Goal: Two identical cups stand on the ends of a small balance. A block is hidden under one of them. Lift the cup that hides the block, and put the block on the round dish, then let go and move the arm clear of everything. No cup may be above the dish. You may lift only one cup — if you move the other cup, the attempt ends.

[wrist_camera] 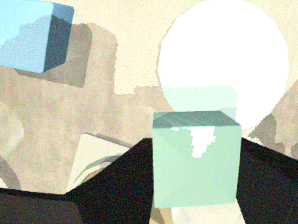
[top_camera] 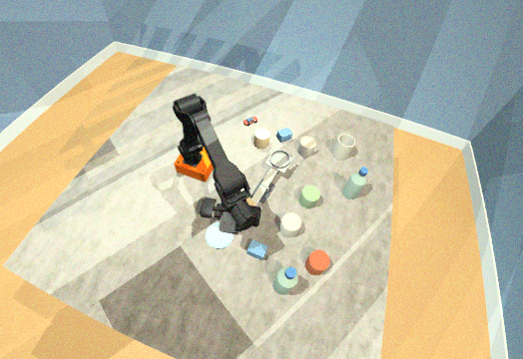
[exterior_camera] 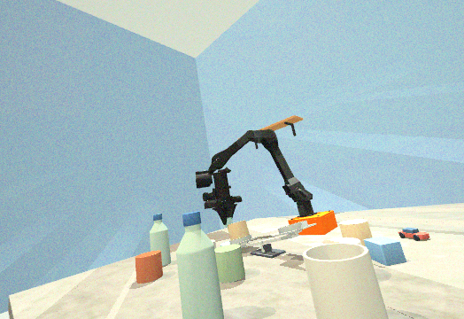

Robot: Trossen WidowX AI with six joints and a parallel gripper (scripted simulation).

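The white round dish lies 8 cm below my gripper tip, 3 cm to the right of it and 3 cm behind it. Also, from my gripper tip: tan cup: 6 cm to the left, 2 cm below, 2 cm ahead; orange cylinder: 34 cm ahead, 5 cm below, 1 cm to the right; pale green block: 1 cm above.
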